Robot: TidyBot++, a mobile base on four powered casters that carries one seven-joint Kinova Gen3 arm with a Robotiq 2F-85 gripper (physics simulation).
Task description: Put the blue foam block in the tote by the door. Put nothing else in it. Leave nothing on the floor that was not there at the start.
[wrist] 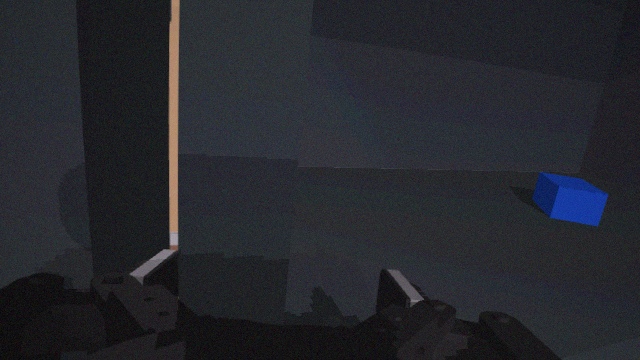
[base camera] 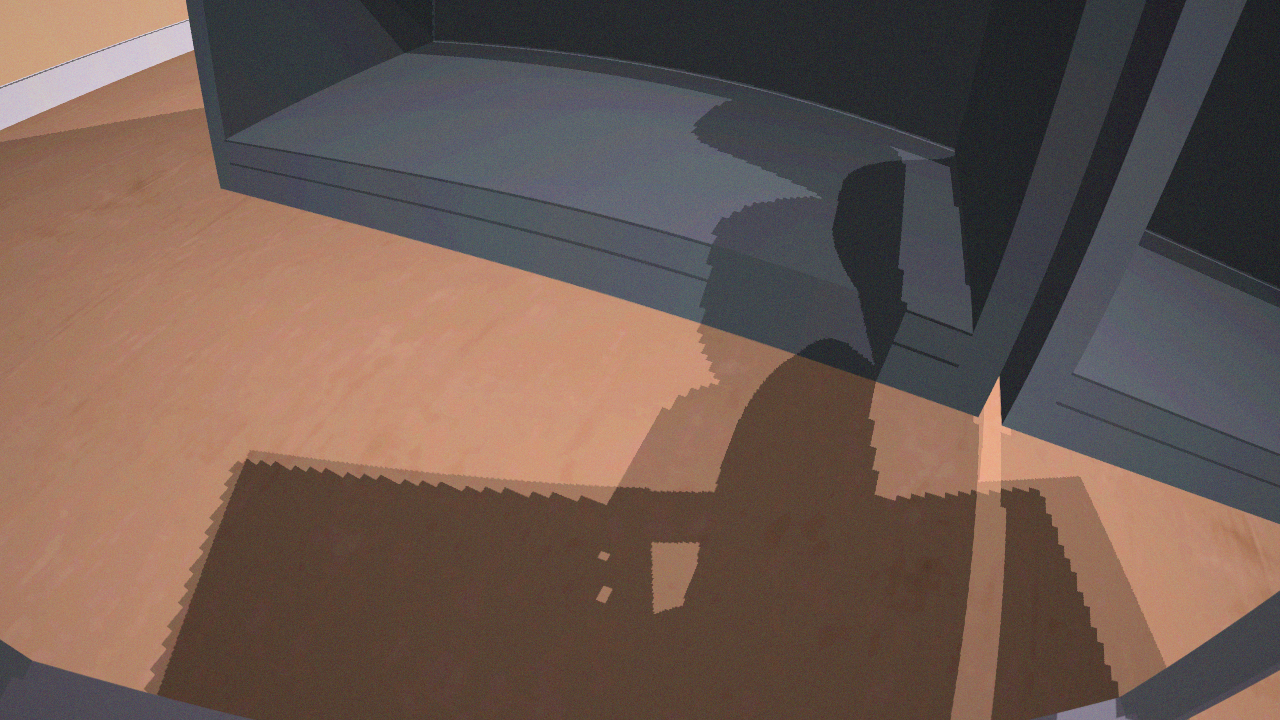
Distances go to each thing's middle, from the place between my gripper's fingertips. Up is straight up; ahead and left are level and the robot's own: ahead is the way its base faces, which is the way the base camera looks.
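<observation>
There is the blue foam block [wrist: 566, 198], and it sits 520 mm to the right of my hand and 40 mm below it.
</observation>
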